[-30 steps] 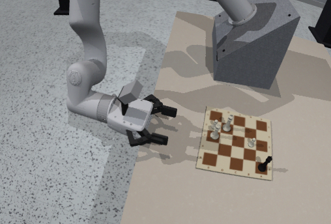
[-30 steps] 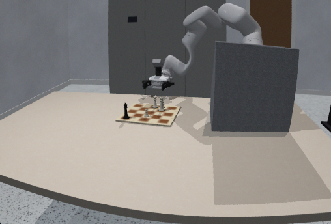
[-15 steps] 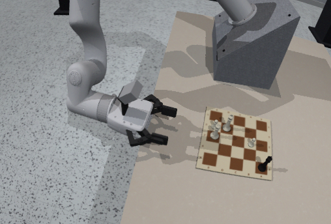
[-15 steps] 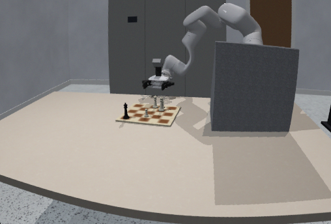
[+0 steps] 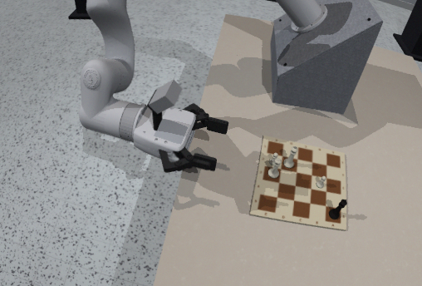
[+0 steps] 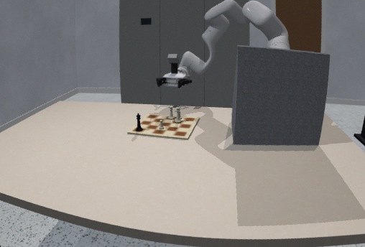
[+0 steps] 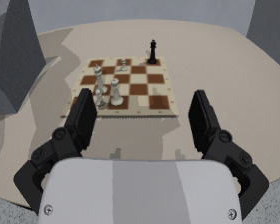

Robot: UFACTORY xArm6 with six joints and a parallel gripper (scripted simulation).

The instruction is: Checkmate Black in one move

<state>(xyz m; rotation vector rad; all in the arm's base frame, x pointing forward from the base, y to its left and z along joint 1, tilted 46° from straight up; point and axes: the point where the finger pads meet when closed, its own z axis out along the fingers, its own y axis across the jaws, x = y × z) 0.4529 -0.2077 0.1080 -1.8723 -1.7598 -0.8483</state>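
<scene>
Right now my hand is 6 cm past the tall white piece, 17 cm to the right of it and 8 cm above it. Round my hand: chessboard 2 cm behind, 21 cm to the left, 12 cm below; black king 6 cm ahead, 27 cm to the left, 8 cm below.
</scene>
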